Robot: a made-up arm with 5 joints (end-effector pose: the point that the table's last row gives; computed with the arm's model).
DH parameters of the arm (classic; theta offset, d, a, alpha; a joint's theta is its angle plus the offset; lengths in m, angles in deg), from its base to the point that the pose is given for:
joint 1: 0 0.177 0 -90
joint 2: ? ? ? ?
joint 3: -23.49 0 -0.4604 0
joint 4: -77.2 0 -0.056 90
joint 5: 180 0.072 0 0
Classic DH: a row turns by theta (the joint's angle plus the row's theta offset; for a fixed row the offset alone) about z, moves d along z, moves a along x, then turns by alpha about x.
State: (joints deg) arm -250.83 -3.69 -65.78 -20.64 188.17
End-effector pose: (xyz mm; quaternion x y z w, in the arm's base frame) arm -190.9 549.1 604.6 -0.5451 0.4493 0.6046 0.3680
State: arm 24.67 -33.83 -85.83 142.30 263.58
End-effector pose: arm 174.5 80.2 801.3 -0.4822 -0.8538 0.1591 0.1150
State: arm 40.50 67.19 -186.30 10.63 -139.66
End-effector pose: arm 623.6 532.6 652.1 -0.0008 0.5844 0.5261 0.6178
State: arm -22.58 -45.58 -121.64 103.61 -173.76
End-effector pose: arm -148.2 61.6 1013.7 0.2115 0.8231 -0.0749 0.5217
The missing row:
joint 2: -79.31 0 0.4366 0
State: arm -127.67 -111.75 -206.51 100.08 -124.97
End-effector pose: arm 452.1 585.6 -287.7 -0.3270 0.0077 -0.5597 0.7614
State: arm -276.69 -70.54 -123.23 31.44 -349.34
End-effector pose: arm -71.6 -610.8 893.7 -0.1237 -0.0910 -0.6741 0.7225
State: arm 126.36 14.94 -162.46 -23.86 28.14
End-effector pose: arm -177.5 241.0 1083.7 -0.0492 -0.0568 -0.2201 0.9726
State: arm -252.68 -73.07 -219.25 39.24 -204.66
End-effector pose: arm 252.6 -810.1 81.9 0.5439 -0.2423 0.5306 0.6033
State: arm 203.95 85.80 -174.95 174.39 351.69
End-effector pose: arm -746.8 -331.7 161.2 -0.2044 0.7069 0.0921 0.6708
